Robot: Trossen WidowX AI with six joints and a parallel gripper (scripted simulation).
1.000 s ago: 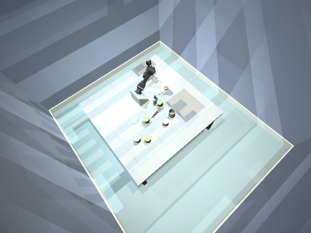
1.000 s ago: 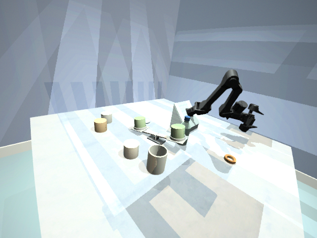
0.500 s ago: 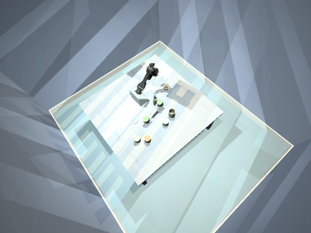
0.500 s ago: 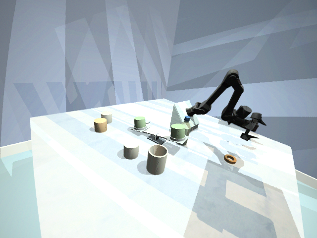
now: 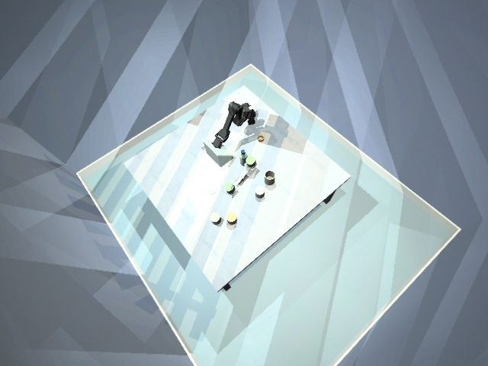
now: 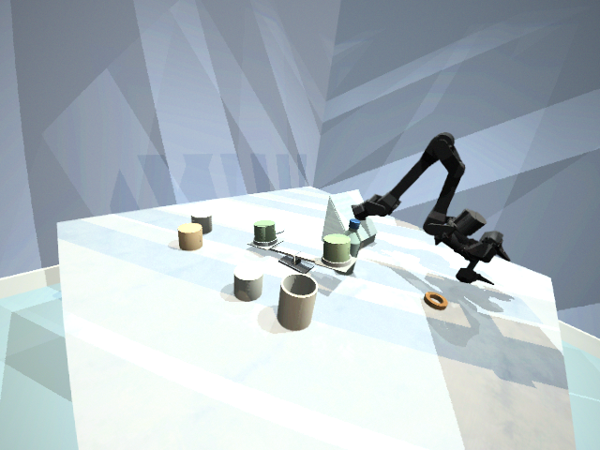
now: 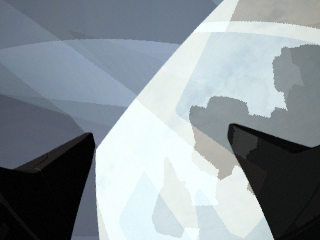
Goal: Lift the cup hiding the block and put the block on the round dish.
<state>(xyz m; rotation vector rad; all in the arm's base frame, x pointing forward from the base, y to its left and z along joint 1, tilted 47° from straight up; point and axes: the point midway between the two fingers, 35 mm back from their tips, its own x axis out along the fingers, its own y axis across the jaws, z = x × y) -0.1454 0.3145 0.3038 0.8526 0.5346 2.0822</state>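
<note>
The grey block is 57 cm to the right of my gripper tip, 51 cm ahead of it and 3 cm below it. Round my gripper tip: orange ring: 25 cm ahead, 9 cm to the right, 6 cm below; then blue-capped bottle: 36 cm ahead, 34 cm to the right, 4 cm above; then beige cup: 61 cm ahead, 27 cm to the right, 3 cm below.
</note>
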